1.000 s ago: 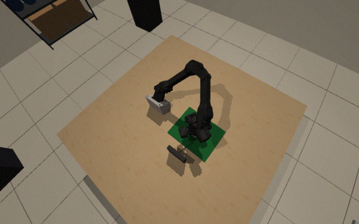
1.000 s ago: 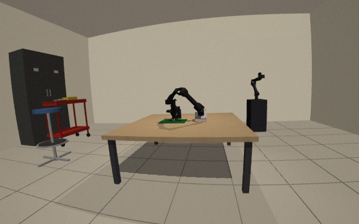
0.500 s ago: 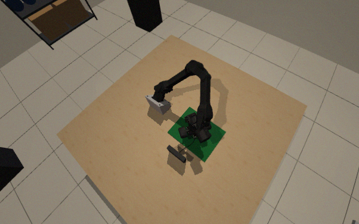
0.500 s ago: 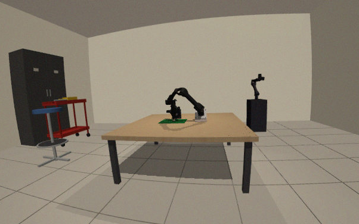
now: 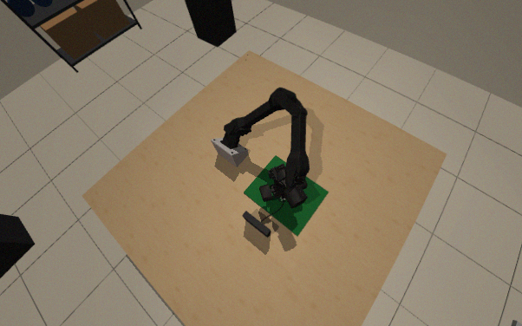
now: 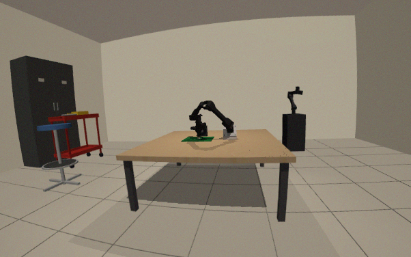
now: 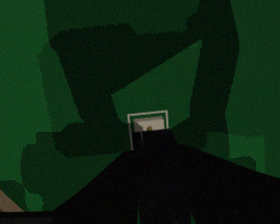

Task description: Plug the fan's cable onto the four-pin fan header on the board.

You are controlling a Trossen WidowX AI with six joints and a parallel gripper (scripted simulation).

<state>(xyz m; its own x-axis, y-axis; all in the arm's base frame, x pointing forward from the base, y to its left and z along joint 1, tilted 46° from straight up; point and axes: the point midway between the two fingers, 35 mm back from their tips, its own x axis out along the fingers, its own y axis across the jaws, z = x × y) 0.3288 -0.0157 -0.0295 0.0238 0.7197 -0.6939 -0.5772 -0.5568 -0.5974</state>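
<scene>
The white four-pin header lies 1 cm ahead of my gripper tip and 4 cm below it. The rest, counted from my gripper tip: black fan (17 cm to the right, 2 cm above); then black fan plug (1 cm ahead, 1 cm above); then green board (1 cm ahead, 2 cm to the left, 5 cm below).
</scene>
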